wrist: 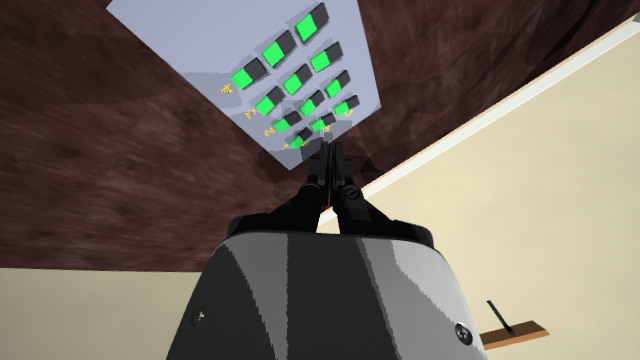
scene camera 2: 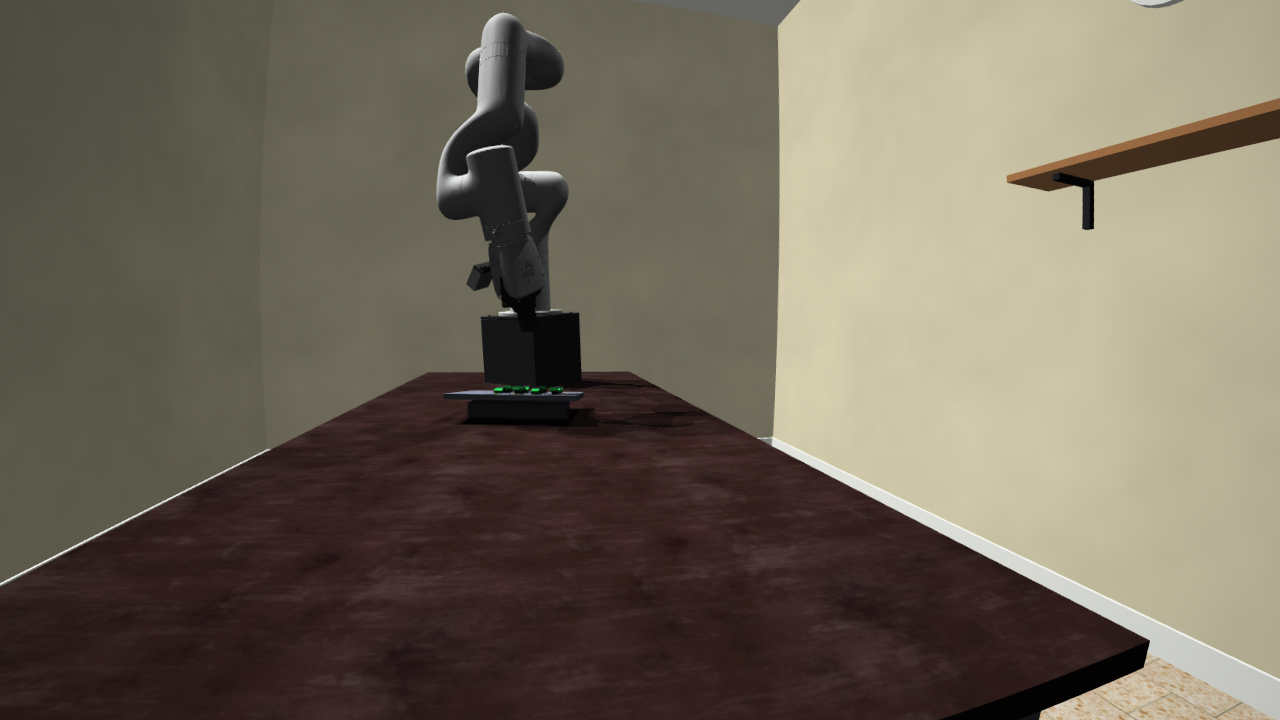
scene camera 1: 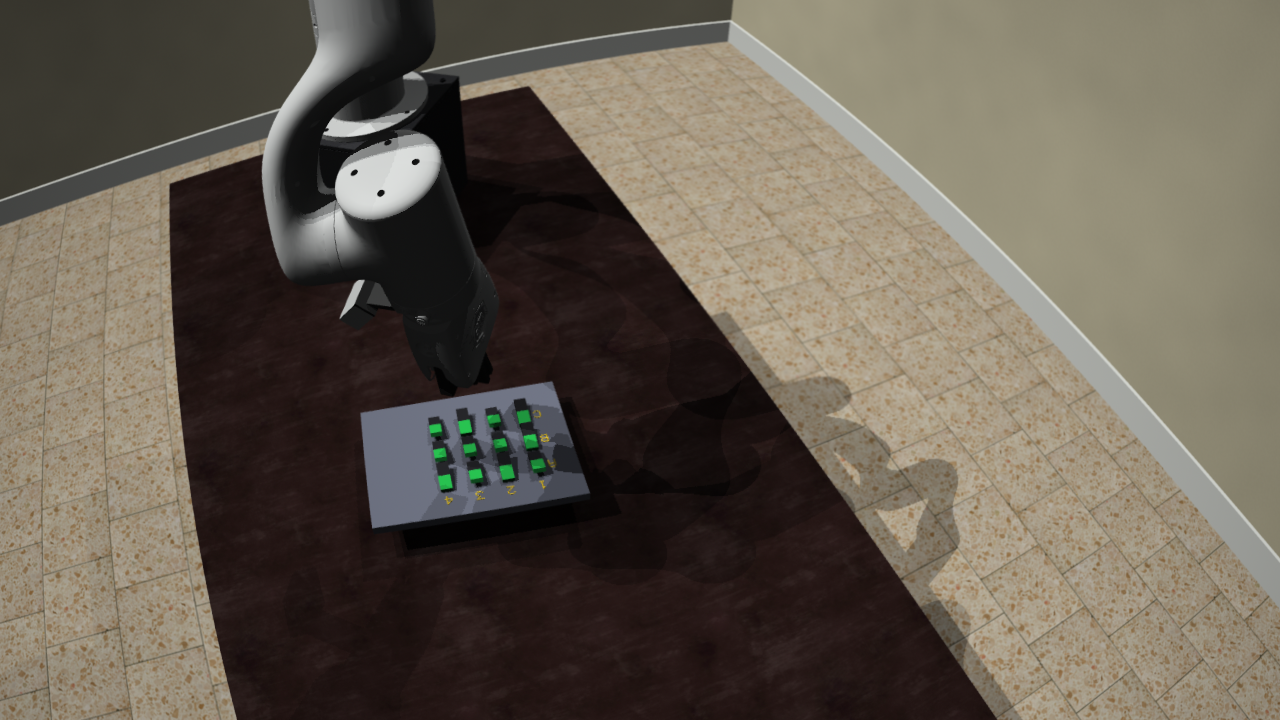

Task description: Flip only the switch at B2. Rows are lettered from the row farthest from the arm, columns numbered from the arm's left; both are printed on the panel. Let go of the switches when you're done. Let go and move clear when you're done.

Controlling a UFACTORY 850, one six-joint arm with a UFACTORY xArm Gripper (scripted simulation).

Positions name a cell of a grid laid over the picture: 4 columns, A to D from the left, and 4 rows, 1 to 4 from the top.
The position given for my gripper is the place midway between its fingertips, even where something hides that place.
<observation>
In view: my gripper (scene camera 2: B2).
My gripper is seen too in the wrist view (wrist: C2).
</observation>
